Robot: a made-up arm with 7 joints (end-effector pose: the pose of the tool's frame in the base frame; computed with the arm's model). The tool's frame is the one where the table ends.
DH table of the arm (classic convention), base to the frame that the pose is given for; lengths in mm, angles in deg. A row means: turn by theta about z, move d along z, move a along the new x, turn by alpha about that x. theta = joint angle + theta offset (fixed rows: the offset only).
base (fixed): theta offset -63.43, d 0, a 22.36, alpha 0
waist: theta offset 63.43, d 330, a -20, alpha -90
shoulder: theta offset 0, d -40, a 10, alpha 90
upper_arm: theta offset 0, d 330, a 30, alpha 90
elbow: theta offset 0, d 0, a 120, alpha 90
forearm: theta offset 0, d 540, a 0, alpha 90
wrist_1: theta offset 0, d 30, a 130, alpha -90
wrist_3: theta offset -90, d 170, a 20, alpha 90
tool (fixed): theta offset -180, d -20, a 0, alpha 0
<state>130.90 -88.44 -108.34 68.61 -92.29 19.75 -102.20</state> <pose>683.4 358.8 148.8 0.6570 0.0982 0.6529 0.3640</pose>
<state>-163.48 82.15 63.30 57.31 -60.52 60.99 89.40</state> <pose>153.3 -563.5 -49.4 0.2455 0.4088 0.7757 0.4135</pose>
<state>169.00 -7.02 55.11 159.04 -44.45 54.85 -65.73</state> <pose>-44.1 -184.9 1371.1 -0.5907 -0.4495 -0.3013 0.5985</pose>
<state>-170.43 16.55 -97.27 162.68 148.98 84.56 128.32</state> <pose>-360.5 -40.4 1324.0 0.0018 0.2657 -0.3014 0.9157</pose>
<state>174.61 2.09 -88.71 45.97 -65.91 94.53 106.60</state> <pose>228.6 545.8 229.7 0.5427 -0.7929 0.0571 0.2714</pose>
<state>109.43 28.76 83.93 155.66 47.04 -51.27 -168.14</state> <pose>-145.9 526.9 1094.8 -0.9383 0.0525 -0.2662 0.2143</pose>
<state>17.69 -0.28 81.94 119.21 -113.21 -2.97 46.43</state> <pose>-235.7 534.3 1026.0 -0.8119 0.0457 -0.5207 0.2601</pose>
